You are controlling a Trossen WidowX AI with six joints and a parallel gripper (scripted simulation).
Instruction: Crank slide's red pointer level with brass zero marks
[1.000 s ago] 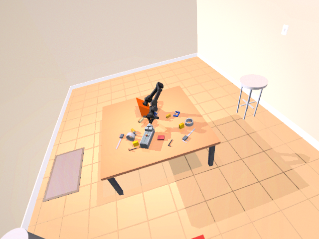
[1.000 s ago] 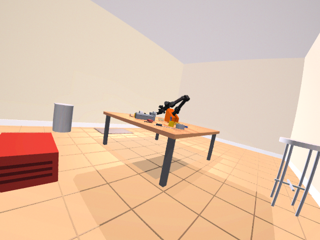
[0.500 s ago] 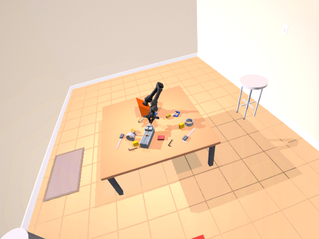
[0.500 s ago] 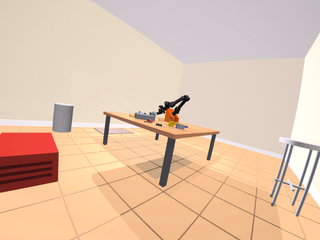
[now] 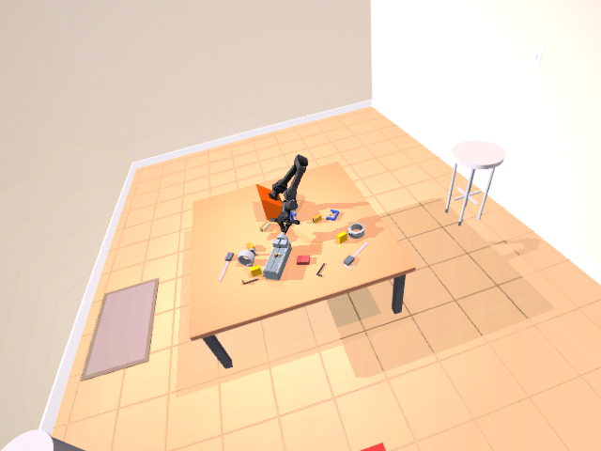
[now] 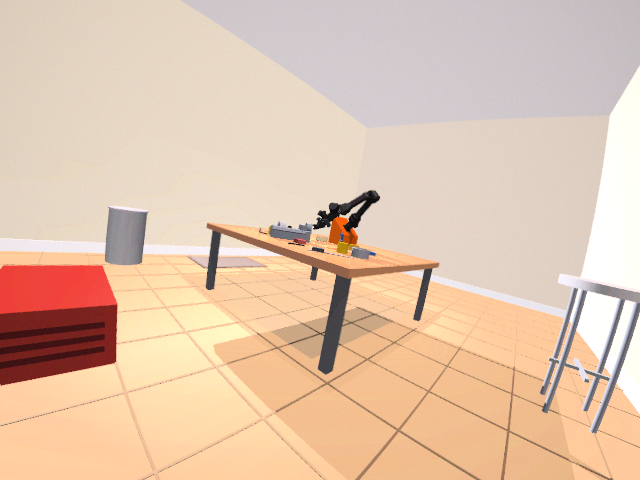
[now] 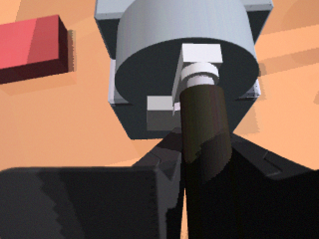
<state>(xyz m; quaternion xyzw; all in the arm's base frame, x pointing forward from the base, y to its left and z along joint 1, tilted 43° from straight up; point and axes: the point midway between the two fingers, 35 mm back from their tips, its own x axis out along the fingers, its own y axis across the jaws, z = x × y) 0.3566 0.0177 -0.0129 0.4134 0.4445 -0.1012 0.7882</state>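
Right now the dark crank handle is 1 cm behind my gripper tip, 1 cm to the left of it and 3 cm above it. Also, from my gripper tip: red pointer (15 cm ahead, 9 cm to the right, 1 cm below); red block (18 cm ahead, 7 cm to the left, 8 cm below).
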